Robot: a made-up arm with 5 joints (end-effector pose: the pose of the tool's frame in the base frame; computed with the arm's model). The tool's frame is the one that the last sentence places.
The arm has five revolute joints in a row. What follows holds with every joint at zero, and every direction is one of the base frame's. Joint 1 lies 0.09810 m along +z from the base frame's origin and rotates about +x. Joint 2 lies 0.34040 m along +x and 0.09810 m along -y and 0.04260 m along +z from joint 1 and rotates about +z. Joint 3 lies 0.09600 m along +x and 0.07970 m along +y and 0.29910 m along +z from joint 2 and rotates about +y. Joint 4 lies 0.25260 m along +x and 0.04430 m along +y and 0.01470 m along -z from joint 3 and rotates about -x. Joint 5 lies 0.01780 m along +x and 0.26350 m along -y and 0.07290 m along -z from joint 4 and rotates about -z. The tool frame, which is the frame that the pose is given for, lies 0.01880 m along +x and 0.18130 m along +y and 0.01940 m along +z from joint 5; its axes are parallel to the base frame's.
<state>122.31 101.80 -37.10 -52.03 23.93</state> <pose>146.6 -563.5 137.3 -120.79 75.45 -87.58</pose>
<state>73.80 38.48 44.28 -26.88 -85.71</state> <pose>411.4 -184.6 31.2 92.44 -40.81 121.21</pose>
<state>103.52 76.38 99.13 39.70 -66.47</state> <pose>414.4 -221.3 66.1 -34.45 -14.36 153.68</pose>
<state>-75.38 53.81 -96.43 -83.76 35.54</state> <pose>325.4 762.5 133.6 38.47 35.43 62.61</pose>
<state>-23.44 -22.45 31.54 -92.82 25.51</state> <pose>728.8 -36.6 166.7 74.08 14.33 -62.59</pose>
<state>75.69 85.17 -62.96 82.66 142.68</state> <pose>315.6 -865.8 127.8 -123.37 -16.35 122.36</pose>
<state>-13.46 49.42 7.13 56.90 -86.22</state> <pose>510.0 137.3 559.2 -72.74 46.33 123.87</pose>
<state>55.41 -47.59 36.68 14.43 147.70</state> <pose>387.8 -474.7 -301.8 -55.09 91.83 -134.47</pose>
